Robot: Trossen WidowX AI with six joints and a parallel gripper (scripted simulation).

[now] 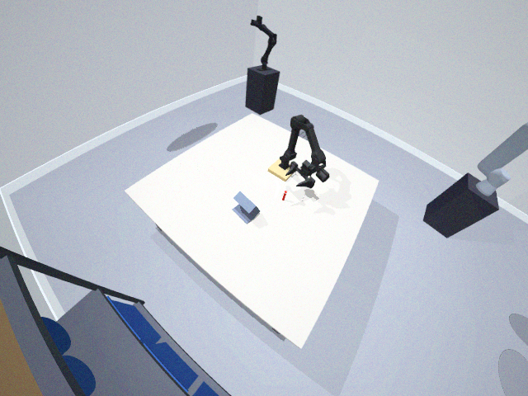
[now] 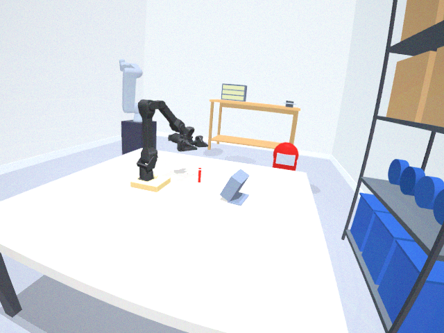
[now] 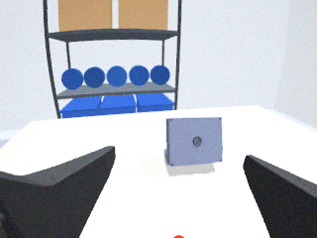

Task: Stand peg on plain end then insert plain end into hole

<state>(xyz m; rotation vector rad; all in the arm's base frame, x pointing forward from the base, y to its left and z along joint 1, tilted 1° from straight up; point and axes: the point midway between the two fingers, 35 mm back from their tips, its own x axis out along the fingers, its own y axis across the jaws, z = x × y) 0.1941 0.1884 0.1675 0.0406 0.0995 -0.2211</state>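
Right now the red peg is 140 mm below my gripper tip, 10 mm to the right of it and 10 mm behind it. From my gripper tip the other things lie so: sloped panel: 220 mm ahead, 130 mm below, 110 mm to the right.
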